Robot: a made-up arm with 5 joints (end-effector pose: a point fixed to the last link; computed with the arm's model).
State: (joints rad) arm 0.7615 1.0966 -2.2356 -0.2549 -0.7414
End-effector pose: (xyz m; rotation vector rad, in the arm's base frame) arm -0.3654 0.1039 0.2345 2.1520 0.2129 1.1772
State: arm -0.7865 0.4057 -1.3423 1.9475 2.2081
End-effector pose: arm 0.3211 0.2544 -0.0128 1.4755 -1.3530 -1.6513
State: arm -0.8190 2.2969 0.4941 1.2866 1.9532
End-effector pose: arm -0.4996 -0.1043 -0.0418 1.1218 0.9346 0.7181
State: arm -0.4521 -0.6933 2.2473 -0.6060 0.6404
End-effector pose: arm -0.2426 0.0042 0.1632 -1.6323 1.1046 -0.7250
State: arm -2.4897 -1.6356 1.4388 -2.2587 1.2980
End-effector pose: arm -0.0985 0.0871 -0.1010 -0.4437 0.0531 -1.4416
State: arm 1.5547 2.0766 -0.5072 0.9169 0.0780
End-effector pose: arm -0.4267 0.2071 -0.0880 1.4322 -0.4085 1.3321
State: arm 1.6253 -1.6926 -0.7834 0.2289 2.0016
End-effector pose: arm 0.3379 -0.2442 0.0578 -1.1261 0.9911 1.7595
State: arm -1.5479 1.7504 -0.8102 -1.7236 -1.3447
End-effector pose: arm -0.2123 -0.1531 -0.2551 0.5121 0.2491 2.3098
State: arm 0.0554 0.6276 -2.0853 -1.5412 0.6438
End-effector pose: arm -0.3196 0.3063 0.1314 -2.4723 0.7195 -1.6406
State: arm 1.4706 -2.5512 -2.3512 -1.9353 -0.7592
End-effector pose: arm -0.0845 -0.1645 -0.3030 -0.9756 -0.5057 -1.6602
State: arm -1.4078 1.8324 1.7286 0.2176 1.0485
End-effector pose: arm 0.1508 -0.3121 -0.0278 -1.2019 0.5727 1.9744
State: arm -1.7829 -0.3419 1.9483 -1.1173 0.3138
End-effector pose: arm -0.1348 0.1624 0.1734 2.4899 -1.4182 1.1483
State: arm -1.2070 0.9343 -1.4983 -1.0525 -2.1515
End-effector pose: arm 0.0709 -0.1152 -0.1424 -1.0774 -0.7205 1.2082
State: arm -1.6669 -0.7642 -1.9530 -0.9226 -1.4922
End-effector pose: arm 0.2935 -0.1921 0.0063 -1.3348 -1.4525 0.2326
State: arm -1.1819 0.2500 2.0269 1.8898 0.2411
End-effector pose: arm 0.2807 -0.1178 0.2349 -1.5247 -2.3624 0.5591
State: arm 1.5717 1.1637 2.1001 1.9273 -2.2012
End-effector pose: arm -0.0441 0.3024 0.1307 -0.4083 1.1102 -1.9112
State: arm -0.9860 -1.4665 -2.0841 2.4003 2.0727
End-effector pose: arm 0.1172 -0.2506 0.3543 -1.3422 1.0765 0.9647
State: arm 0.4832 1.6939 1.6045 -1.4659 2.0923
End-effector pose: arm -0.1318 -0.1764 0.0527 -0.4607 0.9954 1.2124
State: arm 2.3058 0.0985 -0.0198 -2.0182 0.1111
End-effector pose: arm 0.1142 0.2420 0.3530 1.3094 -2.2162 1.1095
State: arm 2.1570 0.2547 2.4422 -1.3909 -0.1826
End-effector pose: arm 0.0840 -0.2639 -0.0573 -0.5209 -0.0731 1.2133
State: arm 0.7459 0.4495 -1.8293 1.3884 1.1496
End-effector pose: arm 0.1864 0.0754 0.5491 -2.1696 -1.6874 1.1915
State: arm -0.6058 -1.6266 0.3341 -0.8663 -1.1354
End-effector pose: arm -0.1601 -0.1590 0.0446 -1.7387 0.5868 -0.7384
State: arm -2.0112 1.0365 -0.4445 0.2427 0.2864
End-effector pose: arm -0.3931 -0.3017 -0.0008 -1.2559 0.8796 0.0761
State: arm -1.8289 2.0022 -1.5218 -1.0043 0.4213
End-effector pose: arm -0.3523 0.0105 0.3277 1.0733 1.9824 0.0343
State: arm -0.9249 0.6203 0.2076 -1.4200 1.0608
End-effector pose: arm -0.1506 -0.2244 0.0152 -0.1432 1.7506 1.0267
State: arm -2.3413 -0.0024 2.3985 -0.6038 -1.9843
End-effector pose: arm 0.0593 -0.1506 -0.1874 -0.4268 -0.5993 -0.1155
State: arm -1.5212 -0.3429 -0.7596 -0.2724 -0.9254
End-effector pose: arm 0.0224 -0.2826 -0.0986 -1.7104 -0.2658 0.0038
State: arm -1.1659 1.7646 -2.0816 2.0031 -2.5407
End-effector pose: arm 0.1125 0.1714 0.0114 1.0344 -1.7054 -1.2028
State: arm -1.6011 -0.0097 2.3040 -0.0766 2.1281
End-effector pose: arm -0.1008 -0.2802 0.1315 -1.7756 0.0037 -0.0954
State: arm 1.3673 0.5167 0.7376 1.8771 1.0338
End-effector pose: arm 0.2934 0.3344 0.2934 1.6007 -0.5950 -1.6156
